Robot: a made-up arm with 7 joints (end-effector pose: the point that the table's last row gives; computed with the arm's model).
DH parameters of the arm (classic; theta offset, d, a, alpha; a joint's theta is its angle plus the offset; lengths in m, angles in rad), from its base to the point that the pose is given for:
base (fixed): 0 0.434 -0.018 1.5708
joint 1: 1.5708 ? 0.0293 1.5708
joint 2: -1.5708 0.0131 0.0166 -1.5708
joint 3: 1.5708 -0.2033 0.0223 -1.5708
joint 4: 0 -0.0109 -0.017 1.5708
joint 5: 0 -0.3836 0.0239 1.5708
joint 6: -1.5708 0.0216 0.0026 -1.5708
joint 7: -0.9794 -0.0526 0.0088 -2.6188
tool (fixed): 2.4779 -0.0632 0 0
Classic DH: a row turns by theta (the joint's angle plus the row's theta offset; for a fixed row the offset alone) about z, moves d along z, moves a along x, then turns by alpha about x.
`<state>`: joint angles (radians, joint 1 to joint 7).
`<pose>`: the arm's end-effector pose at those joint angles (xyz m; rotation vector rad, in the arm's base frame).
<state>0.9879 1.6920 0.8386 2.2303 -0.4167 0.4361 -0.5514</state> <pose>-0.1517 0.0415 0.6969 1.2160 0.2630 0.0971</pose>
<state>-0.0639 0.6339 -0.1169 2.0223 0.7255 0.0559 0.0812</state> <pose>0.3167 0.1491 0.3879 0.2244 -0.4476 2.9747</pose>
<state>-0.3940 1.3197 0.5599 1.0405 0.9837 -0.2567 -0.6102</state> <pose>0.2389 0.5315 0.4180 -0.2286 0.3637 -1.5040</pose>
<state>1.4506 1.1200 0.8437 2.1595 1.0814 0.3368 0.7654</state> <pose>-0.2485 0.2368 0.6828 2.0132 1.1767 -1.5335</pose>
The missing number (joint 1, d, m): -0.0983
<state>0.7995 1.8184 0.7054 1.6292 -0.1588 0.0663 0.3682</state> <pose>-0.1106 0.2016 0.8559 0.5367 1.3762 -0.7019</pose>
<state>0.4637 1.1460 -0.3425 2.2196 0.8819 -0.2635 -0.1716</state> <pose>0.2574 0.0824 0.5295 -0.7335 -0.6757 2.8887</pose>
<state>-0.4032 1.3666 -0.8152 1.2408 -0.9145 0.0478 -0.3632</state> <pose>0.1531 0.3443 0.1331 0.0317 -2.5916 0.6034</pose>
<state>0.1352 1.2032 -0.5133 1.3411 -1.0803 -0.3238 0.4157</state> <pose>0.3537 0.2844 0.3273 0.1865 -2.6580 0.4867</pose>
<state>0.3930 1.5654 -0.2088 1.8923 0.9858 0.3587 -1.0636</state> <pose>0.2863 0.1931 0.5450 -0.1599 0.7551 -1.6735</pose>
